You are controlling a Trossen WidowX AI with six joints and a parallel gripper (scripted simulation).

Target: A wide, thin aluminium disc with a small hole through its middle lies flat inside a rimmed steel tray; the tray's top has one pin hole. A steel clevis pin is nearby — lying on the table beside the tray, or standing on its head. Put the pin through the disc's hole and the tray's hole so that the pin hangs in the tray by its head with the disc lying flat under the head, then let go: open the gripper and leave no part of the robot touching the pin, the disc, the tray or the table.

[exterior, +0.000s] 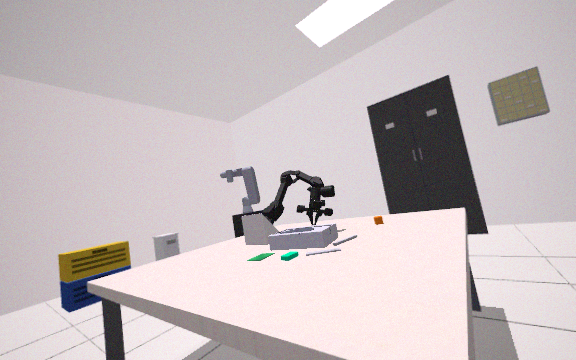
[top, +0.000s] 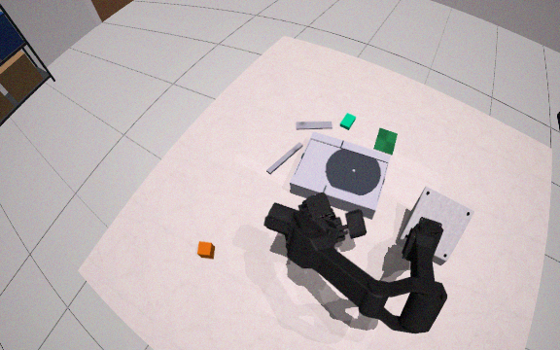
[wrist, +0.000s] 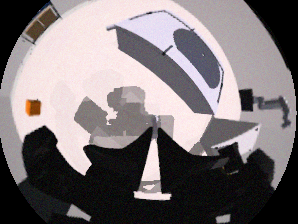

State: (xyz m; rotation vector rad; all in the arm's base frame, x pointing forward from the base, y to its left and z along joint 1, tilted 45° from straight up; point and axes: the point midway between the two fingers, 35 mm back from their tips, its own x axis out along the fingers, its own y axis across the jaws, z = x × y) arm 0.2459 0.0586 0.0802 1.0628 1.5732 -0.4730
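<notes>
The steel clevis pin is 1 cm below my gripper tip. Round my gripper tip: steel tray: 18 cm to the right, 4 cm ahead; dark aluminium disc: 19 cm to the right, 1 cm ahead, 1 cm above; orange cube: 28 cm ahead, 18 cm to the left, 2 cm below.
</notes>
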